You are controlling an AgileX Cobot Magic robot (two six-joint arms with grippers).
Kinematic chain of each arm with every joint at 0, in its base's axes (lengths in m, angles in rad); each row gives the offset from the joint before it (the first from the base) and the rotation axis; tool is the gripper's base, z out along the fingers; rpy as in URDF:
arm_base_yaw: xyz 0 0 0.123 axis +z
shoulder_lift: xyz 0 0 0 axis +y
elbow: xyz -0.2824 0 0.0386 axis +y
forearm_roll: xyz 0.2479 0 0.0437 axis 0.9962 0 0.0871
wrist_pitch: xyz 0 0 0 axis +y
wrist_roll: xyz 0.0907 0 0.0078 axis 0.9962 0 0.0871
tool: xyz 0 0 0 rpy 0 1.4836 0
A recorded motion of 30 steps. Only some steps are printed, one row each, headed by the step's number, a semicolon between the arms.
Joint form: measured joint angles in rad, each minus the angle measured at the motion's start. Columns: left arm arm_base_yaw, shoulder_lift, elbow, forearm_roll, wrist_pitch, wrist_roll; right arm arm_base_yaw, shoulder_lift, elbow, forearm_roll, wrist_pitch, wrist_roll.
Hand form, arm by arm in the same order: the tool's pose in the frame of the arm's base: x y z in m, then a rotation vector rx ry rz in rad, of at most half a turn. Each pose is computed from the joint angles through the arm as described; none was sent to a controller.
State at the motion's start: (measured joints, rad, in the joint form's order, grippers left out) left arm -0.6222 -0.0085 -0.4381 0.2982 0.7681 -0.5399; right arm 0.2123 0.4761 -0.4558 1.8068 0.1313 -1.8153
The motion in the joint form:
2: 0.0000 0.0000 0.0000 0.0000 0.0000 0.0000; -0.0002 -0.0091 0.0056 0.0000 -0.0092 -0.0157
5: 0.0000 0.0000 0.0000 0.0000 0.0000 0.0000; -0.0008 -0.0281 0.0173 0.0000 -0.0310 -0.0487
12: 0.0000 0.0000 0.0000 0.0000 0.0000 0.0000; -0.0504 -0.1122 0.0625 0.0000 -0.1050 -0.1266
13: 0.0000 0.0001 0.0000 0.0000 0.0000 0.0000; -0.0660 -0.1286 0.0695 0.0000 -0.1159 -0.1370
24: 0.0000 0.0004 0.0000 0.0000 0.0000 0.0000; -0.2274 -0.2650 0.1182 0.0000 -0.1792 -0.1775
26: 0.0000 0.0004 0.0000 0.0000 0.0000 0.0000; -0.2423 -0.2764 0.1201 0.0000 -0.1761 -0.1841
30: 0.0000 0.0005 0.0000 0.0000 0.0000 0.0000; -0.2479 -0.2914 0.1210 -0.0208 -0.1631 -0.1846
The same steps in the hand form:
2: 0.0182 0.0098 0.2868 0.1205 1.8012 -0.4959; 0.0991 0.0325 0.3331 -0.2685 1.4524 0.2412
5: 0.0182 0.0098 0.2868 0.1205 1.8012 -0.4959; 0.0965 0.0299 0.3306 -0.2749 1.4472 0.1980
12: 0.0182 0.0098 0.2868 0.1205 1.8012 -0.4959; 0.0851 0.0164 0.3217 -0.2349 1.4290 0.0405
13: 0.0182 0.0098 0.2868 0.1205 1.8013 -0.4958; 0.0828 0.0137 0.3205 -0.2217 1.4241 0.0115
24: 0.0183 0.0098 0.2868 0.1206 1.8016 -0.4957; 0.0614 -0.0050 0.3129 -0.0778 1.3691 -0.2003
26: 0.0183 0.0098 0.2868 0.1206 1.8016 -0.4957; 0.0593 -0.0056 0.3130 -0.0738 1.3596 -0.2166
30: 0.0183 0.0098 0.2868 0.1206 1.8017 -0.4957; 0.0565 -0.0047 0.3139 -0.0933 1.3408 -0.2316

